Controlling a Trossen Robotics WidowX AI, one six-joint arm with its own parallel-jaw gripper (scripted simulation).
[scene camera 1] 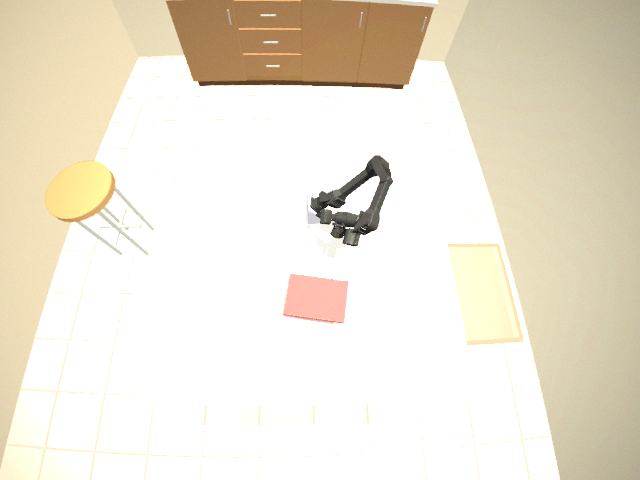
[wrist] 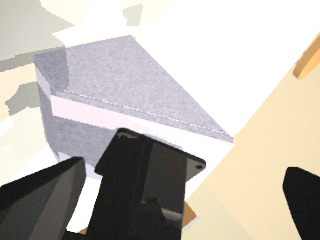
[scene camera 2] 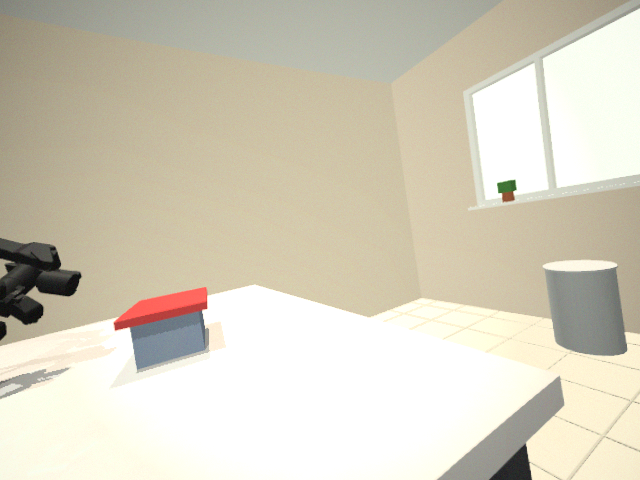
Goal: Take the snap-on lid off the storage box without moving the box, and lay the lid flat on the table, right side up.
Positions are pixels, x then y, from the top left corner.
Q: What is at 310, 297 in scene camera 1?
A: A lid.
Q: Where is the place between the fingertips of my gripper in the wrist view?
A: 184, 173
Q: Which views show the storage box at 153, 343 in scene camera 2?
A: Scene camera 2 only.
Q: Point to a lid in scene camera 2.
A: At 173, 305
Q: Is my gripper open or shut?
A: Open.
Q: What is my gripper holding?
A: Nothing.
